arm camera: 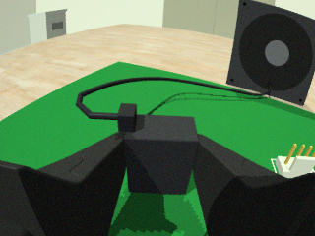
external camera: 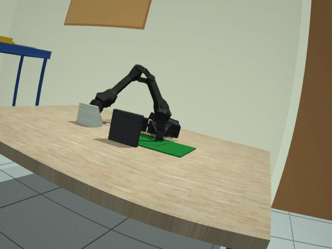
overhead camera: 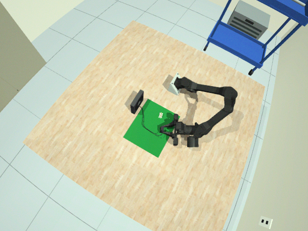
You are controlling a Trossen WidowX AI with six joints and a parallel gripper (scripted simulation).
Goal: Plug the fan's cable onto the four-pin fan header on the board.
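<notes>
My gripper tip is 10 mm above the dark fan plug. Also, from my gripper tip: green board 60 mm to the right, 50 mm below; white four-pin header 90 mm behind, 40 mm to the right, 30 mm below; black fan 200 mm to the right, 80 mm behind, 30 mm above.
</notes>
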